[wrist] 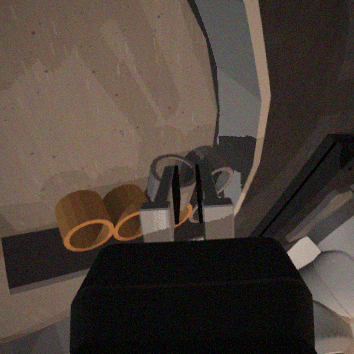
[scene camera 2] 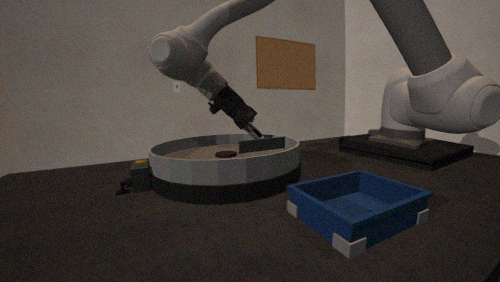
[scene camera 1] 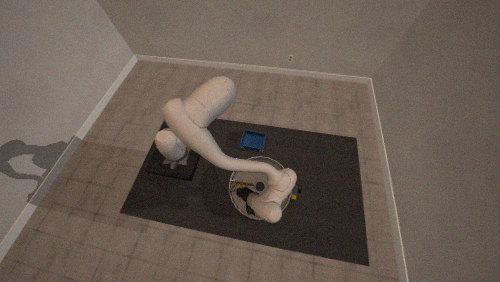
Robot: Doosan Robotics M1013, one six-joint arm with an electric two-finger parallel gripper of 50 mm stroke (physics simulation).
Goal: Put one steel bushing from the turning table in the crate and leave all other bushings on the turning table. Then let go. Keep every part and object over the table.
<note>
In view: my gripper [scene camera 2: 259, 138].
My gripper also shows in the wrist view [wrist: 187, 181].
</note>
